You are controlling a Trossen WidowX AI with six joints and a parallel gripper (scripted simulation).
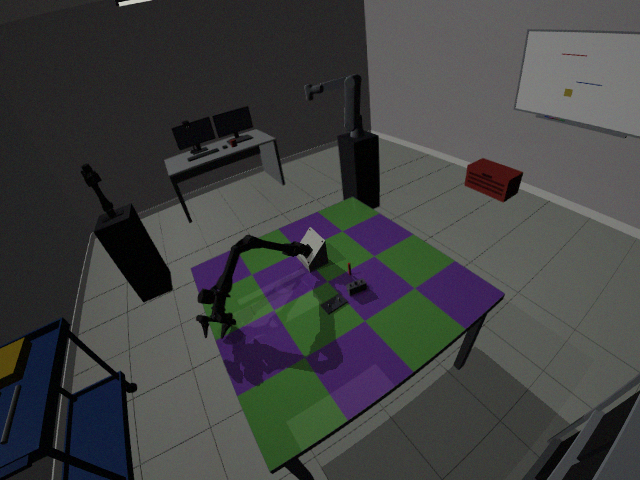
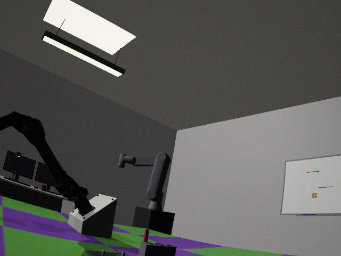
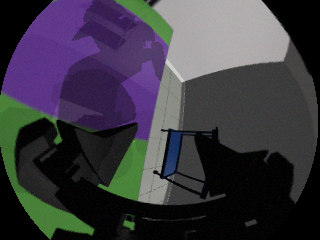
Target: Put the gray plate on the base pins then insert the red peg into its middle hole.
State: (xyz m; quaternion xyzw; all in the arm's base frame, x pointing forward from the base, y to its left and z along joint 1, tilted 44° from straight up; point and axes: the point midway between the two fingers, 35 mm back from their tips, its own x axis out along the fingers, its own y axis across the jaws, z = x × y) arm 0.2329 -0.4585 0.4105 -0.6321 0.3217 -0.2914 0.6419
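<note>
Now: the gray plate 740 mm to the left of my gripper tip and 90 mm ahead of it. Also, from my gripper tip: dark base 600 mm to the left, 100 mm ahead, 30 mm below; then red peg 770 mm to the left, 30 mm behind.
</note>
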